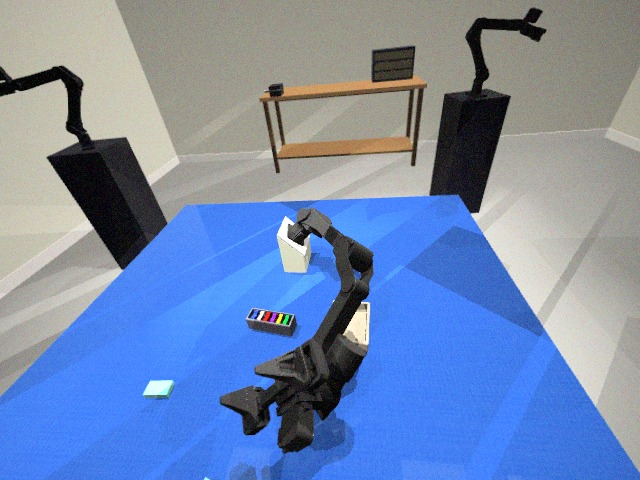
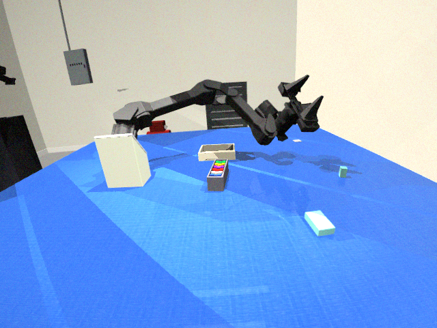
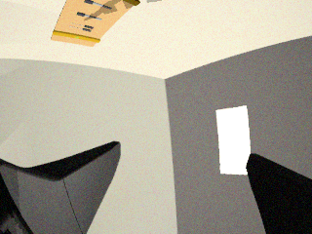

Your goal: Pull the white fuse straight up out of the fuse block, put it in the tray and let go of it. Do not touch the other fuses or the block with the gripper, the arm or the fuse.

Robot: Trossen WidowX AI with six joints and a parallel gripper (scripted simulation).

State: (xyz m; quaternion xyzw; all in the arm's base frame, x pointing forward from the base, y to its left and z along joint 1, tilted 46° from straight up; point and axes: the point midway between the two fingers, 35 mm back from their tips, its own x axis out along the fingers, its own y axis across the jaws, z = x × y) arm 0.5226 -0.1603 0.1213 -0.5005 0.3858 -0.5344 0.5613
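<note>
My gripper tip is 300 mm past the white fuse, 50 mm to the left of it and 220 mm above it. The rest, counted from my gripper tip: small green block: 50 mm ahead, 100 mm to the right, 230 mm below; then pale green flat block: 140 mm behind, 270 mm to the right, 240 mm below; then beige tray: 260 mm behind, 190 mm to the left, 240 mm below.
</note>
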